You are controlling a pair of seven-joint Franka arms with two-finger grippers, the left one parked.
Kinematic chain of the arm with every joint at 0, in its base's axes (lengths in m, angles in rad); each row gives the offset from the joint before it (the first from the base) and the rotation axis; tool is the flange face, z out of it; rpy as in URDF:
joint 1: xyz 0 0 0.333 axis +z
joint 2: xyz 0 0 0 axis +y
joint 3: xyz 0 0 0.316 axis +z
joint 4: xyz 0.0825 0 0 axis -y
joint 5: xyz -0.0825 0 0.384 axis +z
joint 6: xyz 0 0 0 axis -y
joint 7: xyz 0.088 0 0 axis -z
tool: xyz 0 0 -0.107 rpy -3.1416 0 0
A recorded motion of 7 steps. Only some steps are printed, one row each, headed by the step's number.
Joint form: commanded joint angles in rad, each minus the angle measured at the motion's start. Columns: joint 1, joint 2, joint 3, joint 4, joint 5, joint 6, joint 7.
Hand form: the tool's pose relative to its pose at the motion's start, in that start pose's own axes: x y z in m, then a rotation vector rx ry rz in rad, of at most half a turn. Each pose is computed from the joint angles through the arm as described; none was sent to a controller.
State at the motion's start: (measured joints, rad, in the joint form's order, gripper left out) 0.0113 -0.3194 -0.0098 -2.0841 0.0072 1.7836 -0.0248
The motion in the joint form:
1: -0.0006 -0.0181 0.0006 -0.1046 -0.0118 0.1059 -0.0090
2: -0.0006 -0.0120 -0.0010 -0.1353 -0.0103 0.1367 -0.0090
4: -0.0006 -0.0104 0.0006 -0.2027 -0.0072 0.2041 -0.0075
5: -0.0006 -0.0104 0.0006 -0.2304 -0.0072 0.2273 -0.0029
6: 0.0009 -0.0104 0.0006 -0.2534 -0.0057 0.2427 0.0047
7: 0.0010 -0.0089 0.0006 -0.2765 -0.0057 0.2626 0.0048
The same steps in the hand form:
1: -0.0054 0.0010 0.0325 -0.0120 0.0191 -0.0120
2: -0.0056 0.0018 0.0473 -0.0099 0.0131 -0.0101
4: -0.0095 0.0009 0.0742 -0.0075 0.0116 -0.0091
5: -0.0122 0.0009 0.0852 -0.0073 0.0071 -0.0044
6: -0.0151 0.0002 0.0947 -0.0058 -0.0004 0.0023
7: -0.0175 0.0001 0.1044 -0.0057 -0.0051 0.0024

